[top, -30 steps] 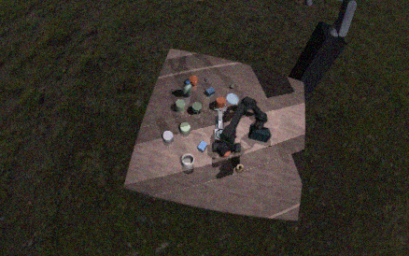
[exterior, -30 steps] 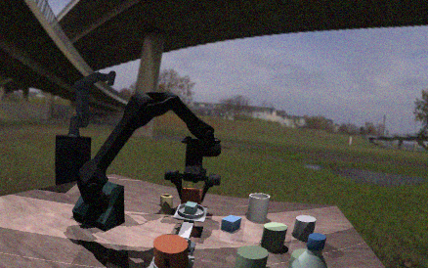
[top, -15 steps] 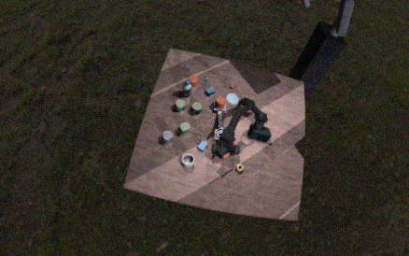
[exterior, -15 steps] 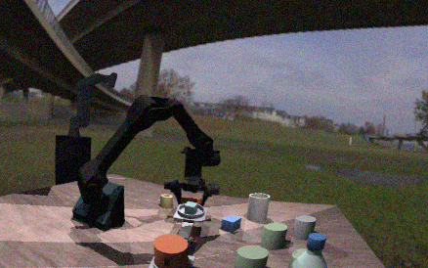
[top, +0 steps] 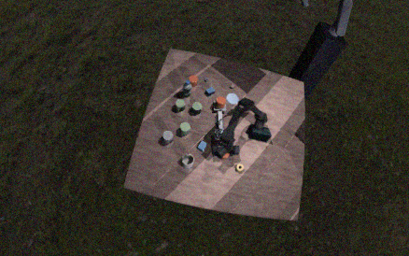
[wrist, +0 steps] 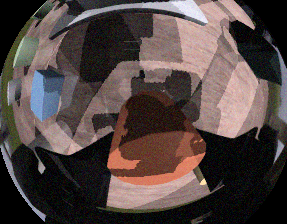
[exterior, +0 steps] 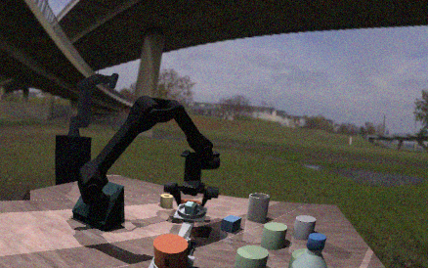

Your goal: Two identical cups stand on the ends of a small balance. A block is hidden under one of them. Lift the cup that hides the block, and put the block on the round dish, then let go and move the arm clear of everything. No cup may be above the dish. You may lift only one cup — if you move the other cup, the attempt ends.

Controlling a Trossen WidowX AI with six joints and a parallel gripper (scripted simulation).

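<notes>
My gripper tip is now 480 mm to the left of the pale blue round dish, 70 mm past it and 20 mm above it. From my gripper tip the other things lie so: grey cylinder: 410 mm ahead, 100 mm to the right, 10 mm above; white balance: 250 mm to the right, 40 mm ahead; yellow ring: 120 mm behind, 100 mm to the left.
</notes>
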